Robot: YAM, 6 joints.
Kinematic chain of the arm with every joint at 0, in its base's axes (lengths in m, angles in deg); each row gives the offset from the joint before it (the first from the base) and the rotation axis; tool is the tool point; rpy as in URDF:
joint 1: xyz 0 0 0.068 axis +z
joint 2: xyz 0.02 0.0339 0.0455 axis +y
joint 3: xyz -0.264 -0.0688 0 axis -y
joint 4: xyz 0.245 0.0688 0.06 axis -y
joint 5: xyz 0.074 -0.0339 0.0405 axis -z
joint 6: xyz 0.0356 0 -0.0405 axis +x
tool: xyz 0 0 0 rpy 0 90 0
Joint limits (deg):
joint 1: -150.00..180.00
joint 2: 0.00..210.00
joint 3: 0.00..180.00
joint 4: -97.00..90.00
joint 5: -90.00..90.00
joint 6: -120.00..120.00
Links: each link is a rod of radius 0.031 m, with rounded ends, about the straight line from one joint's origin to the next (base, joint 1, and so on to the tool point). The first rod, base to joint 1, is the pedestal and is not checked.
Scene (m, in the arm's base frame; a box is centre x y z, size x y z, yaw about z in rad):
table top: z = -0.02
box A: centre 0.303 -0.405 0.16 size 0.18 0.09 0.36 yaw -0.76
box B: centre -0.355 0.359 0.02 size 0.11 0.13 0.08 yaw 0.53
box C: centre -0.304 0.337 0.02 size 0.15 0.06 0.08 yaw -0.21
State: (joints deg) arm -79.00 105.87 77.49 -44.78 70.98 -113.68
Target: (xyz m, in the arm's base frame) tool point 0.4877 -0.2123 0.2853
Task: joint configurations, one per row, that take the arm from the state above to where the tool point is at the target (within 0.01 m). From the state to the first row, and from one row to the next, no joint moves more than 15 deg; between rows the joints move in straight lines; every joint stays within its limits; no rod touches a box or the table.
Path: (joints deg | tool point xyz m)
1: -73.68 95.97 89.23 -54.00 77.32 -103.96 | 0.0616 -0.3339 0.3355
2: -68.37 86.07 100.96 -63.23 83.66 -94.25 | 0.0685 -0.2687 0.4396
3: -63.05 76.18 112.70 -72.45 90.00 -84.53 | 0.0490 -0.1748 0.5205
4: -52.35 90.15 115.12 -58.66 82.13 -91.82 | 0.1450 -0.2457 0.4916
5: -41.65 104.13 117.54 -44.87 74.25 -99.11 | 0.2613 -0.2783 0.4410
6: -30.95 118.10 119.96 -31.09 66.38 -106.39 | 0.3814 -0.2668 0.3712
7: -20.25 132.08 122.39 -17.30 58.51 -113.68 | 0.4877 -0.2123 0.2853

